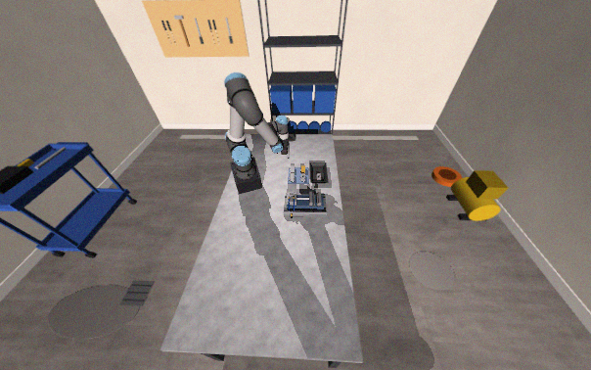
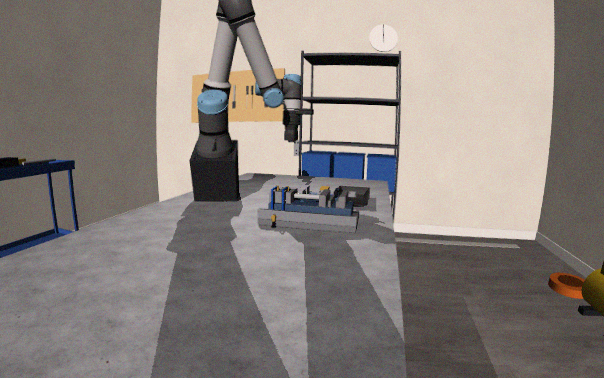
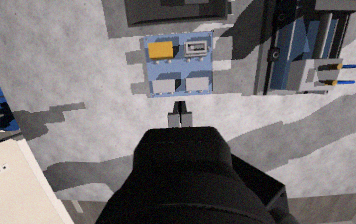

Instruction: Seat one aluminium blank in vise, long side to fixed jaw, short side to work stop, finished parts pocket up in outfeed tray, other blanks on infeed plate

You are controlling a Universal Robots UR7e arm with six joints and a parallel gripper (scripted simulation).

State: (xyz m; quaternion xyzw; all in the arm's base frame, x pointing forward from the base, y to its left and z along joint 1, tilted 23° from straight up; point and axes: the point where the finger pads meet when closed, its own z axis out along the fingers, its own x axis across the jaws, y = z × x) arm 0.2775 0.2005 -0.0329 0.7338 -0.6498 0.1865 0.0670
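Right now the brass blank is 170 mm below my hand, 110 mm ahead of it and 50 mm to the left of it. Also, from my hand: vise 310 mm to the right, 160 mm below, 160 mm ahead.
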